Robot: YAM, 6 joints.
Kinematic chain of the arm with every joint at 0, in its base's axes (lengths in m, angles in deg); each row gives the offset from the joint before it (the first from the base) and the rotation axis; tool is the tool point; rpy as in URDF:
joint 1: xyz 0 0 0.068 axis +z
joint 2: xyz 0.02 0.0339 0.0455 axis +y
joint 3: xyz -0.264 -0.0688 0 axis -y
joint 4: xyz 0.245 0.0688 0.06 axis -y
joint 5: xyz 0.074 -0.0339 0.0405 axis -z
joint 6: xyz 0.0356 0 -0.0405 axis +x
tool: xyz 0 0 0 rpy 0 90 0
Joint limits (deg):
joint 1: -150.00..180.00
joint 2: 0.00..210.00
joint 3: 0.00..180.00
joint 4: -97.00..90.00
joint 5: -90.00..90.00
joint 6: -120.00..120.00
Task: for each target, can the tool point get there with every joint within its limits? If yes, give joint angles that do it. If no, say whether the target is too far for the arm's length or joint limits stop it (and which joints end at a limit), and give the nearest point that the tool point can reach.
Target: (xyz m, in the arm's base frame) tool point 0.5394 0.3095 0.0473
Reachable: yes | joints 31.01 170.75 135.99 24.96 20.74 95.43
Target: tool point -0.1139 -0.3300 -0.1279
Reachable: yes | joints -112.19 160.77 82.23 -27.17 -32.49 7.87
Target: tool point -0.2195 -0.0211 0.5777
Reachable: yes | joints 4.03 35.55 135.28 -53.07 9.06 -70.33
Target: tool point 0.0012 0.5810 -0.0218
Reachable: yes | joints 92.24 172.04 120.87 40.48 42.16 37.56
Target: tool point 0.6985 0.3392 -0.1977
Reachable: no: too far | nearest point 0.5386 0.2616 -0.1246 | short by 0.192 m
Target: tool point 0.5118 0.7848 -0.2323
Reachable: no: too far | nearest point 0.3308 0.5072 -0.1073 | short by 0.354 m
